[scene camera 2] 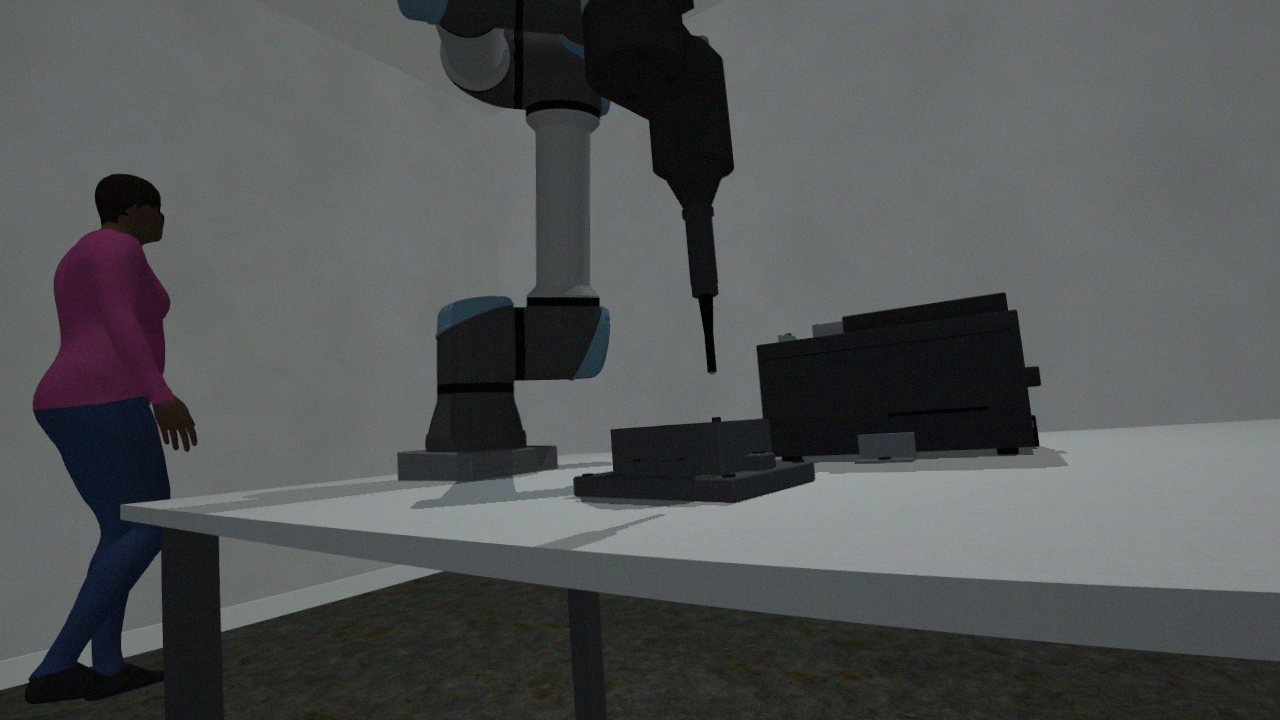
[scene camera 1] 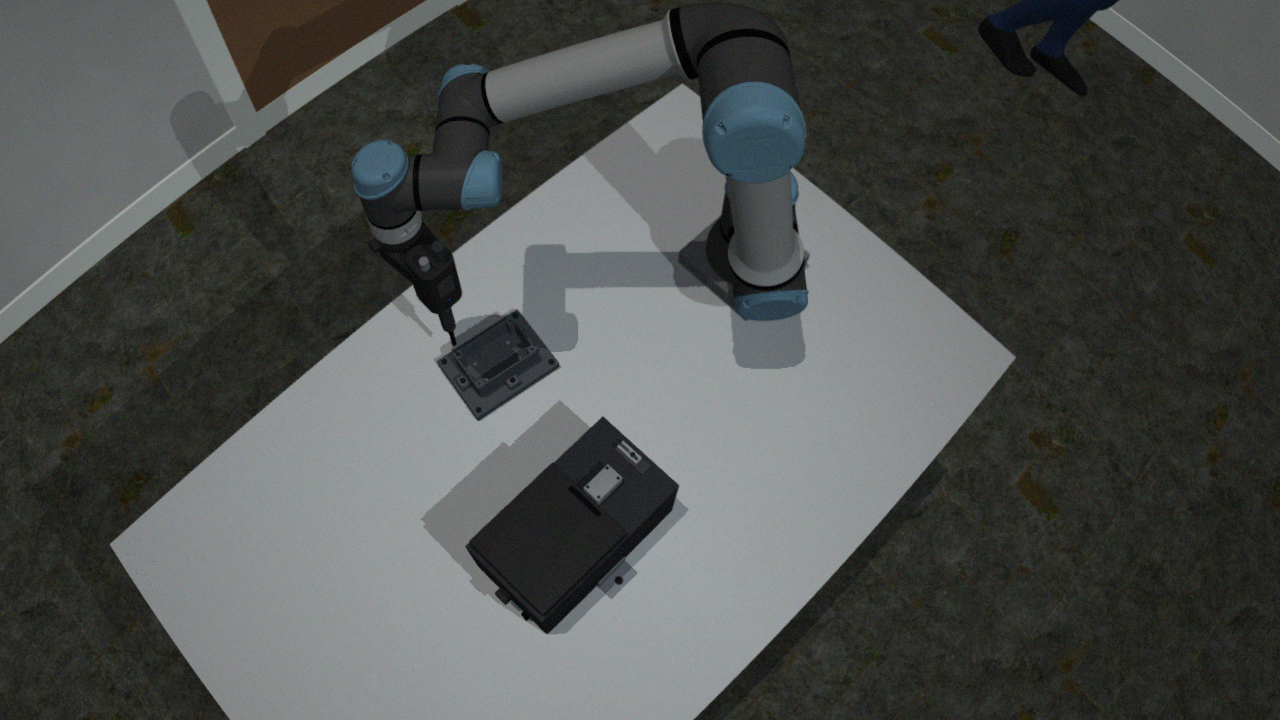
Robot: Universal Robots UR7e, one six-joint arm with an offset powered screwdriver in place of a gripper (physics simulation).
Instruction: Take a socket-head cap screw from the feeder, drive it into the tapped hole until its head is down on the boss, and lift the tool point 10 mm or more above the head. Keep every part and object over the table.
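Note:
My screwdriver point(scene camera 1: 453, 342) point(scene camera 2: 712, 371) is upright, slightly tilted in scene camera 2, with its thin tip in the air above the dark housing. No screw can be made out on the tip, which ends in a small light point. The dark housing point(scene camera 2: 666, 450) stands on its base plate point(scene camera 1: 494, 402) point(scene camera 2: 657, 488) on the table. A small dark screw head point(scene camera 2: 716, 419) stands on the housing's top, below the tip with a visible gap. Whether its underside touches the boss is too small to tell. The black screw feeder point(scene camera 1: 550, 537) point(scene camera 2: 895, 385) stands apart from the housing.
The white table point(scene camera 1: 358, 465) point(scene camera 2: 1029, 537) carries the robot base point(scene camera 2: 474, 462). A small grey bracket point(scene camera 1: 615, 580) point(scene camera 2: 886, 445) is beside the feeder. A person point(scene camera 1: 1056, 31) point(scene camera 2: 107, 313) stands on the floor beyond the table.

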